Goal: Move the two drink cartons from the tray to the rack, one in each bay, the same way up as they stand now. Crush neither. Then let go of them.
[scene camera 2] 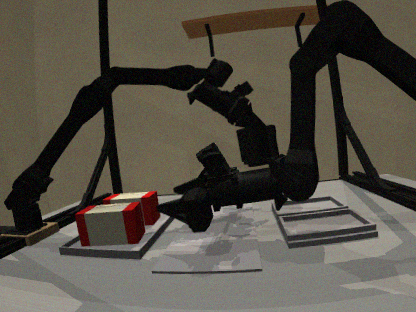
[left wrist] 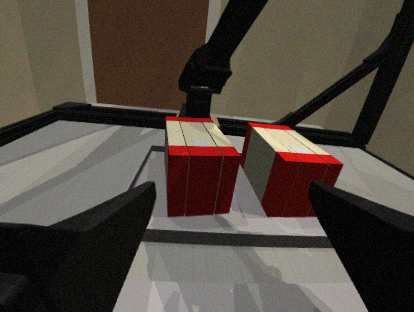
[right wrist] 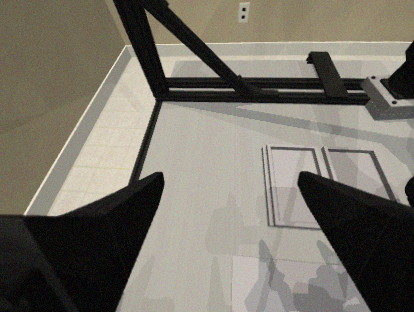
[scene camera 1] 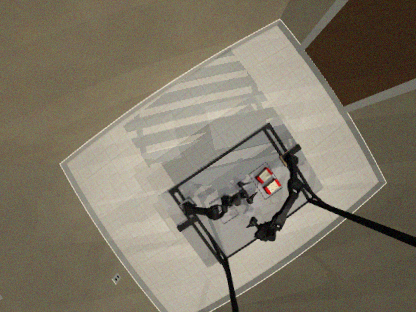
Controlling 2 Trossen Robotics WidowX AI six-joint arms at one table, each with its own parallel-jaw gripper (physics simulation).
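Frame: origin at the left arm's base, x ahead, y left, z up, level; centimetres.
Where they show: left gripper, fingertip midpoint: (scene camera 2: 166, 198) (left wrist: 231, 188) (scene camera 1: 254, 186); right gripper, fingertip midpoint: (right wrist: 229, 177) (scene camera 1: 250, 232); left arm's base, origin of the base link: (right wrist: 401, 88) (scene camera 1: 187, 206); right arm's base, origin of the base link: (scene camera 2: 29, 228) (left wrist: 197, 117) (scene camera 1: 287, 158).
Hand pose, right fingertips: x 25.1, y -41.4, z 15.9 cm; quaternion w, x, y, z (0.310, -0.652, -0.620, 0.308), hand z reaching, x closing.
Things, the pixels of their top centre, and the offset from my right fingertips.
- grey tray, middle of its top: (left wrist: 237, 179) (scene camera 2: 126, 225) (scene camera 1: 266, 181) dx +35.5, dy +14.7, dz -18.7 cm
- two-bay rack, middle of its top: (scene camera 2: 314, 211) (right wrist: 330, 182) (scene camera 1: 224, 209) dx -5.3, dy +19.4, dz -18.3 cm
Two drink cartons, cream with red ends, stand side by side on the grey tray (scene camera 2: 100, 251) (left wrist: 235, 238). One carton (scene camera 1: 265, 175) (scene camera 2: 110, 225) (left wrist: 200, 175) is nearer in scene camera 2; the other carton (scene camera 1: 272, 187) (scene camera 2: 149, 206) (left wrist: 300, 185) is behind it. My left gripper (scene camera 1: 248, 192) (scene camera 2: 167, 198) (left wrist: 231, 188) is open and empty, pointing at the cartons from just outside the tray's near edge in the left wrist view. My right gripper (scene camera 1: 251, 223) (right wrist: 229, 177) is open and empty, above the table; its tips are hidden in scene camera 2. The two-bay rack (scene camera 2: 332, 240) (right wrist: 292, 148) holds no carton.
A thin flat plate (scene camera 2: 207, 265) (right wrist: 245, 280) lies between tray and rack. The left arm reaches over the rack in scene camera 2, and the right arm's wrist is behind it. Black frame posts and rails edge the table. A brown shelf (scene camera 2: 250, 22) is on the wall.
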